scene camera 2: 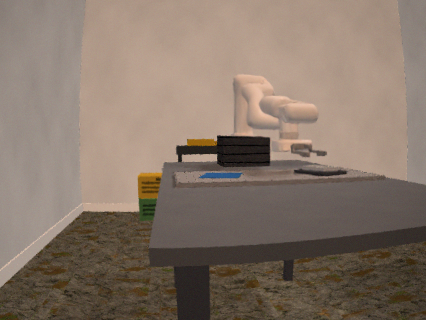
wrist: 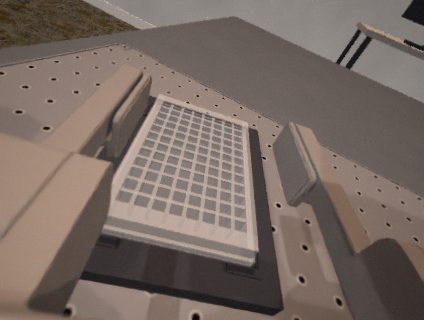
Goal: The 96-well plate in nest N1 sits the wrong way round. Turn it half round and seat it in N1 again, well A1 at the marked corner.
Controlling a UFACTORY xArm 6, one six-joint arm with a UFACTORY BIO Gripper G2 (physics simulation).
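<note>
The clear 96-well plate lies flat over the dark nest. A strip of the nest shows along the plate's right side, and a wider part shows in front of its near edge. Whether the plate is fully down is hard to tell. Its well letters and the nest's marked corner cannot be made out. My gripper is shut to its narrow stand with nothing between the fingers. In the wrist view its fingertips appear on both sides of the plate's far half; in the scene view they hang above the nest, apart from it.
The nest stands on a perforated board on the grey table. A blue rectangle lies at the board's left. A black stack stands behind it. Yellow and green boxes stand beyond the table's left edge.
</note>
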